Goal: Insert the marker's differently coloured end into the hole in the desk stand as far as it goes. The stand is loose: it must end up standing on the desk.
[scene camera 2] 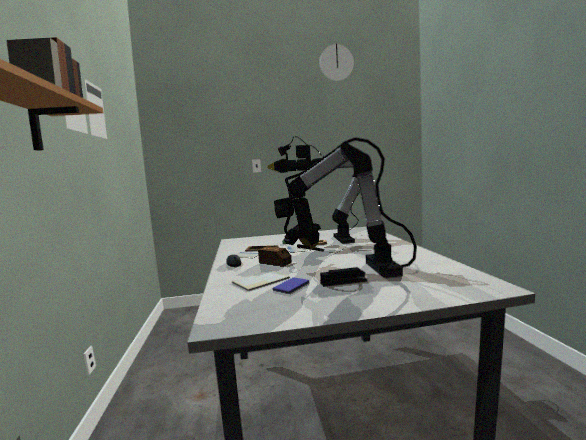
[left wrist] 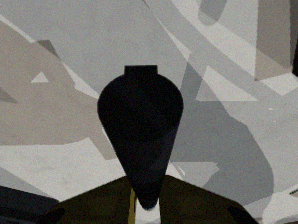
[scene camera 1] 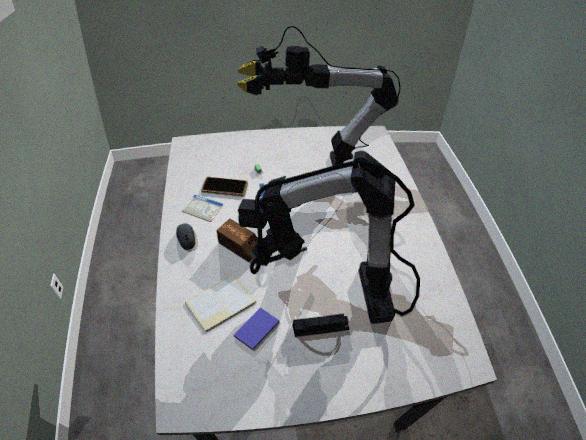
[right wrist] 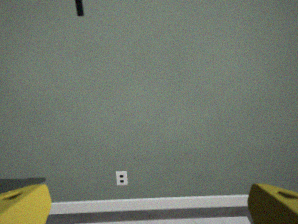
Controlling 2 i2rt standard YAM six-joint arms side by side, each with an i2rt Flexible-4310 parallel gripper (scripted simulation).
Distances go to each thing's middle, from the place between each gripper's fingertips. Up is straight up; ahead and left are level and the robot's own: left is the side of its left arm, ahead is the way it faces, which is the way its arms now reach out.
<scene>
The brown desk stand (scene camera 1: 240, 240) lies 140 mm ahead of my left hand, 90 mm to the right of it and 50 mm below it. From my left hand the other things lie so: black marker (left wrist: 140, 111) (10 mm below); then long black block (scene camera 1: 332, 323) (210 mm to the left, 70 mm behind, 60 mm below).
Now: right hand (scene camera 1: 237, 77) 380 mm above the brown desk stand, 350 mm to the right of it and 20 mm short of it. From my right hand the other things lie so: black marker (440 mm to the left, 340 mm below, 130 mm behind); then long black block (650 mm to the left, 390 mm below, 200 mm behind).
</scene>
